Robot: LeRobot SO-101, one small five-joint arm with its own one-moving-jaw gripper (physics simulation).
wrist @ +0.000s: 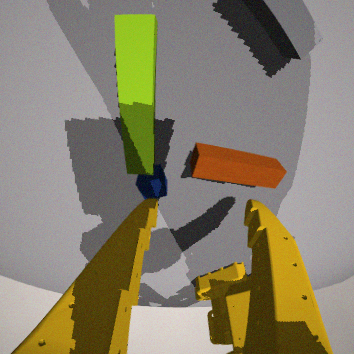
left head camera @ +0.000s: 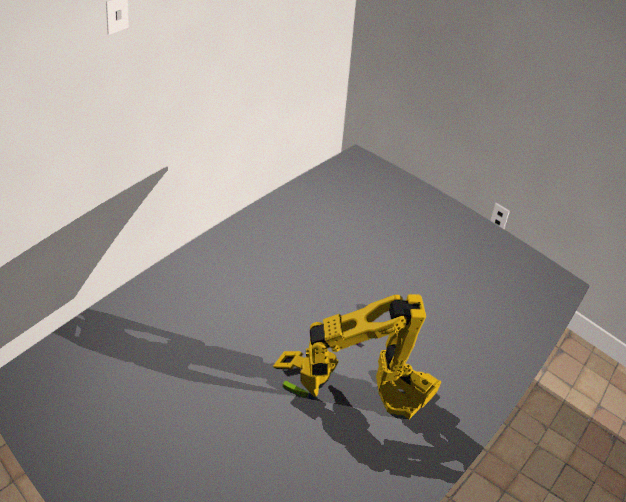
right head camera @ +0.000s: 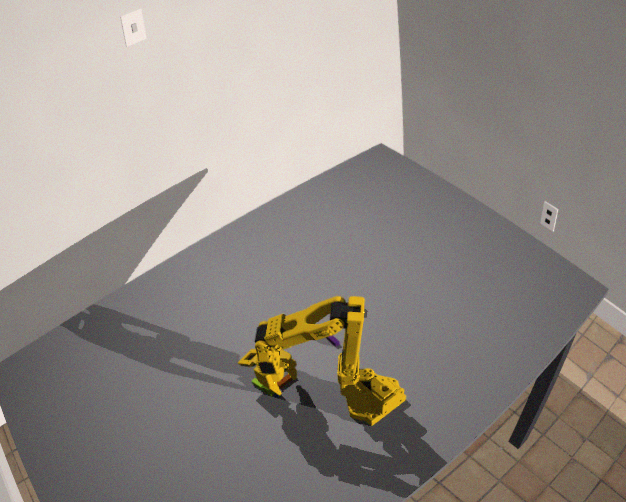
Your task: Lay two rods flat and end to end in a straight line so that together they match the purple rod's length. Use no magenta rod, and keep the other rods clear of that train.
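Seen in the pictures: hand, tool point: (wrist: 156,208) (left head camera: 315,393) (right head camera: 279,392); arm's base, link origin: (wrist: 247,270) (left head camera: 398,390) (right head camera: 367,395).
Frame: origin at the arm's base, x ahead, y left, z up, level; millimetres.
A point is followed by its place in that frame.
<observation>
My gripper (left head camera: 323,386) {z 15, x 107, y 122 mm} (right head camera: 286,385) {z 15, x 107, y 122 mm} (wrist: 201,202) is open, low over the table, with nothing between its jaws. A lime-green rod (left head camera: 293,389) {z 9, x 145, y 141 mm} (right head camera: 262,385) {z 11, x 144, y 136 mm} (wrist: 136,60) lies flat beyond the left jaw in the wrist view. A short dark-blue rod (wrist: 152,182) {z 10, x 116, y 126 mm} is at its near end, turned a little, right at the left jaw's tip; whether they touch is unclear. An orange rod (right head camera: 284,380) {z 10, x 127, y 97 mm} (wrist: 237,165) {z 10, x 132, y 96 mm} lies apart to the right, beyond the right jaw. Part of the purple rod (right head camera: 333,340) {z 10, x 142, y -36 mm} shows behind the arm in the right head view. No magenta rod can be made out.
The grey table (left head camera: 209,449) {z 0, x 156, y 351 mm} (right head camera: 172,444) {z 0, x 142, y 360 mm} bears the arm's base (left head camera: 407,394) {z 25, x -27, y 13 mm} (right head camera: 371,401) {z 43, x -37, y 23 mm} to the right of the rods. The arm's long shadows fall across the rods and the table. Walls stand along the table's back edges.
</observation>
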